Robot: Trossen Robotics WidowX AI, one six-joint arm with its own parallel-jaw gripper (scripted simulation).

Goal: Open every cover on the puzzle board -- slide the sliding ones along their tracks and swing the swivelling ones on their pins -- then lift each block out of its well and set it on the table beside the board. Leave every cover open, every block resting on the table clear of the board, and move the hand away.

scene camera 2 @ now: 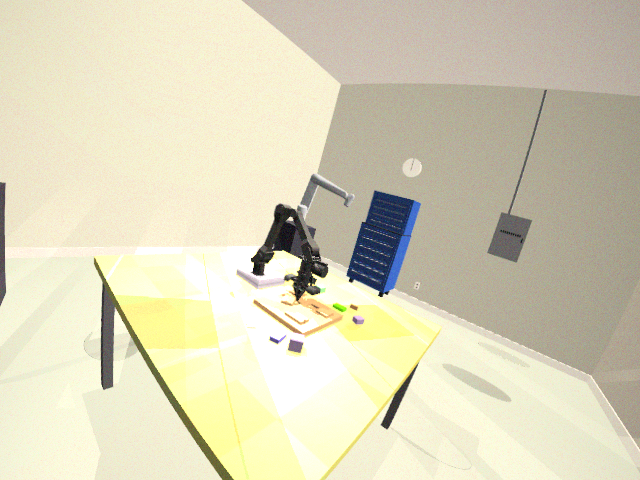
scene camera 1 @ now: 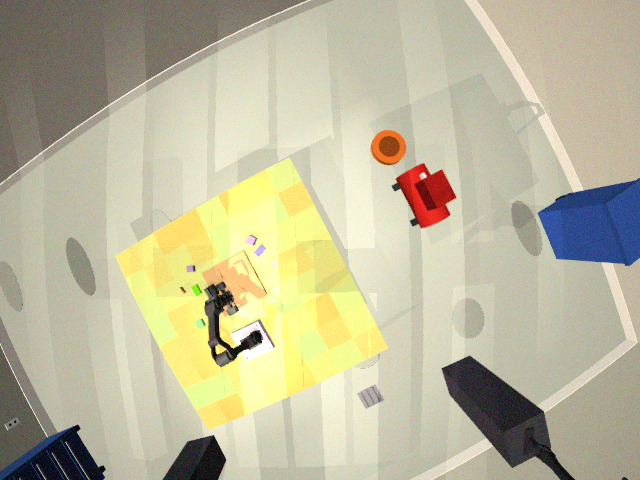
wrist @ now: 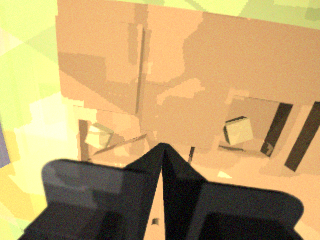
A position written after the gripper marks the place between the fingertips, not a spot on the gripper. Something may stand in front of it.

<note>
In view: the gripper (wrist: 163, 147) and a tan puzzle board (scene camera 2: 271, 305).
The tan puzzle board shows as well in scene camera 1 (scene camera 1: 251, 282) and in the wrist view (wrist: 199, 71).
</note>
